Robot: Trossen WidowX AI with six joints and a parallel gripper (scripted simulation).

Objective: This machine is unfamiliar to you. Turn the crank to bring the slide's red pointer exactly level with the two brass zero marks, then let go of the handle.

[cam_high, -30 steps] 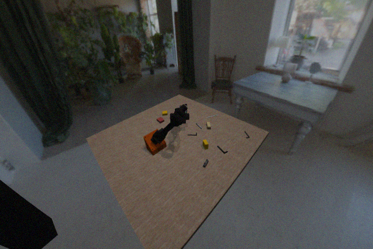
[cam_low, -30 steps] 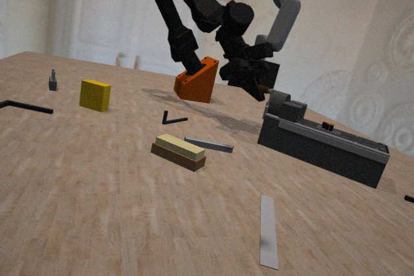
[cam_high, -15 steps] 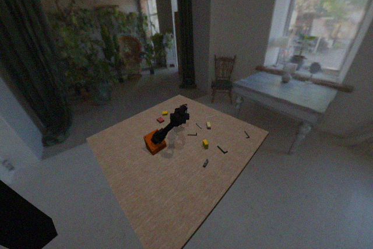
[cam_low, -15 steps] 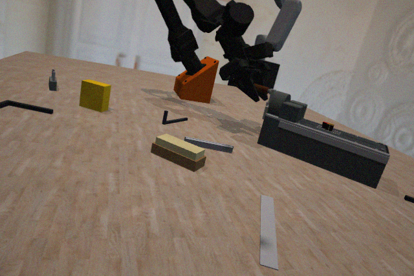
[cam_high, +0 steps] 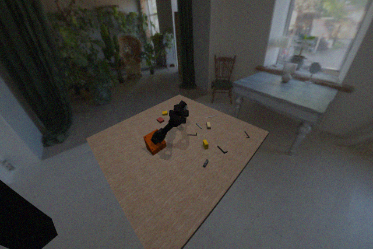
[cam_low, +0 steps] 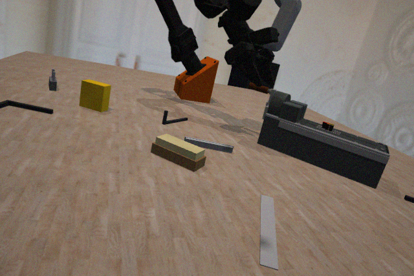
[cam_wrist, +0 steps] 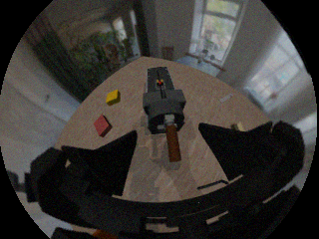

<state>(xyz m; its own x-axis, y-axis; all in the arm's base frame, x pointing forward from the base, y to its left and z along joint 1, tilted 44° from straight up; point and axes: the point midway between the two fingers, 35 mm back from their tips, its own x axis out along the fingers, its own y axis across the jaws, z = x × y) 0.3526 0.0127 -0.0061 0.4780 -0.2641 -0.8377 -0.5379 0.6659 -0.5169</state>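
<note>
The brown crank handle is 10 mm to the right of my gripper tip, 10 mm below it and 10 mm behind it. Round my gripper tip: red pointer (130 mm ahead, 80 mm to the left, 50 mm below); red block (240 mm to the left, 120 mm below, 70 mm behind); grey bar (170 mm to the right, 120 mm below, 80 mm ahead).
</note>
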